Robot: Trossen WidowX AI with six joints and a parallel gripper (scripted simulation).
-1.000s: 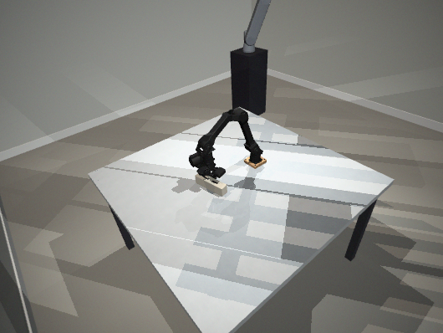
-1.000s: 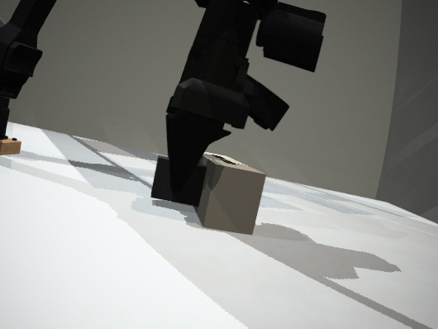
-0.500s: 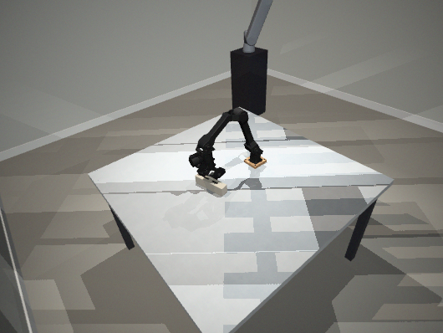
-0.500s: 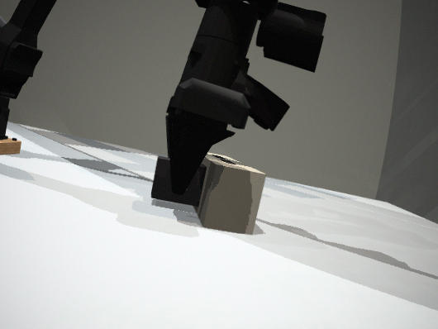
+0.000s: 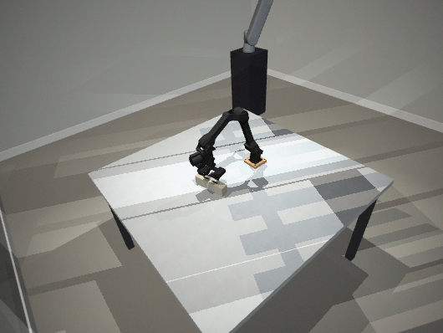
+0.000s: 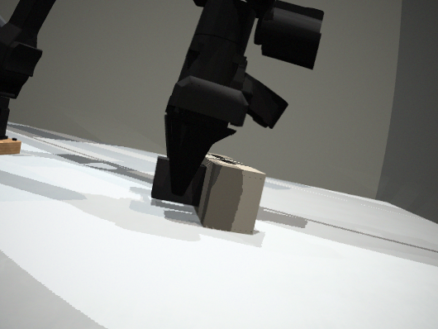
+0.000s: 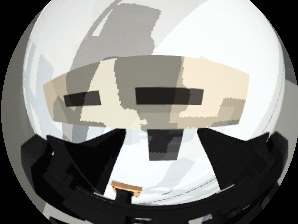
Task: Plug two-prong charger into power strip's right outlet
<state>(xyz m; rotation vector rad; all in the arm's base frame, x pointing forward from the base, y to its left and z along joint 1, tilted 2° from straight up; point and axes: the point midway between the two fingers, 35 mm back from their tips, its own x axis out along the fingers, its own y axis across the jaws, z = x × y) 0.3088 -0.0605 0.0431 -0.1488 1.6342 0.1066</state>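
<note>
The charger lies 2 cm ahead of my gripper tip and 1 cm above it.
</note>
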